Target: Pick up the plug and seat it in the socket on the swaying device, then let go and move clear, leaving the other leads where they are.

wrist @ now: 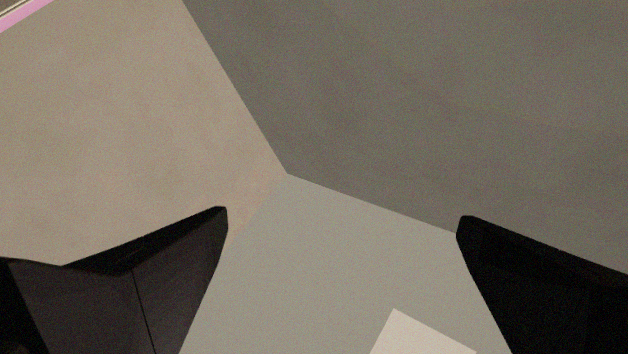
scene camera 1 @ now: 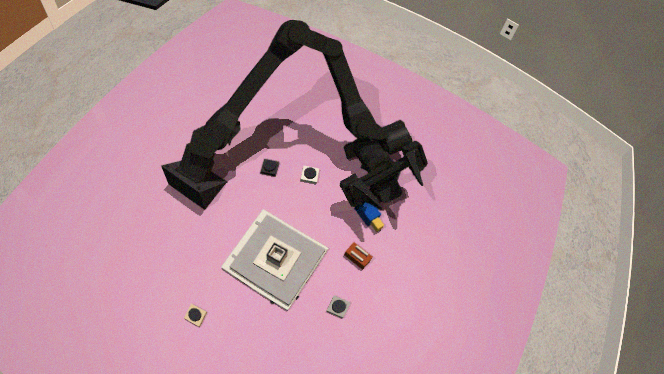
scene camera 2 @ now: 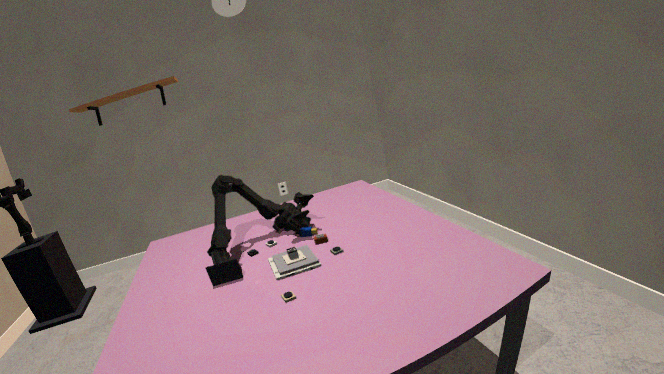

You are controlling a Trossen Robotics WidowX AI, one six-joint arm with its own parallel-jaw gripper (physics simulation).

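Observation:
The plug, a blue body with a yellow end (scene camera 1: 371,214) (scene camera 2: 306,232), lies on the pink table beside and partly under the gripper. My gripper (scene camera 1: 400,193) (scene camera 2: 313,212) (wrist: 344,223) is open and empty, tilted sideways, with its fingers spread wide; the plug is not between them. In the wrist view the plug does not show. The swaying device (scene camera 1: 309,250) (scene camera 2: 311,255) is a grey plate on a white base, and its dark square socket (scene camera 1: 276,261) (scene camera 2: 292,255) stands upright and empty on a cream pad.
An orange-red block with two white bars (scene camera 1: 354,259) (scene camera 2: 320,239) lies between plug and device. Small square pieces with dark discs stand around: black (scene camera 1: 269,167), white (scene camera 1: 310,174), grey (scene camera 1: 339,306) and tan (scene camera 1: 195,315). The wrist view shows walls.

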